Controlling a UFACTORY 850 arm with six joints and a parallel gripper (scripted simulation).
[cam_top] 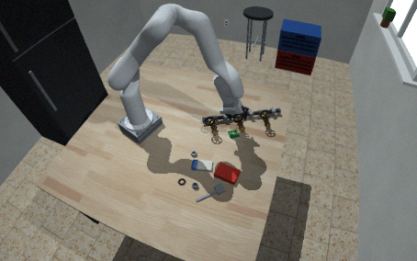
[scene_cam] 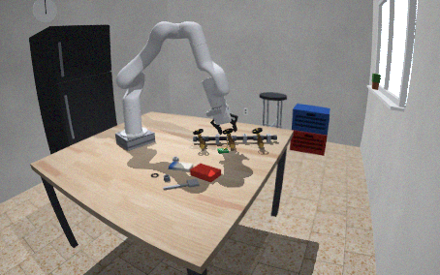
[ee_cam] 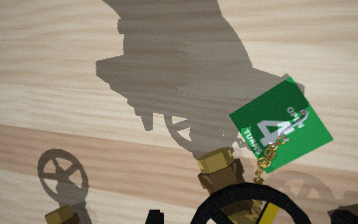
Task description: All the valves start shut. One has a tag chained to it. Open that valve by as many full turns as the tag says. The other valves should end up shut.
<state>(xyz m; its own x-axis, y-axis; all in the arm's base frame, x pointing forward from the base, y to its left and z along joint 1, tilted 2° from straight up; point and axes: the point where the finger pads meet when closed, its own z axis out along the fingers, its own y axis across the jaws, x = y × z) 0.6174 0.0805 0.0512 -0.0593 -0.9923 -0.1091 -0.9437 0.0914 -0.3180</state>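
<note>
Right now the green tag is 20 mm behind my hand, 50 mm to the right of it and 100 mm below it. From my hand the other things lie so: grey scraper 60 mm behind, 440 mm to the right, 100 mm below; red box 10 mm behind, 330 mm to the right, 90 mm below; white block 150 mm behind, 300 mm to the right, 100 mm below.
</note>
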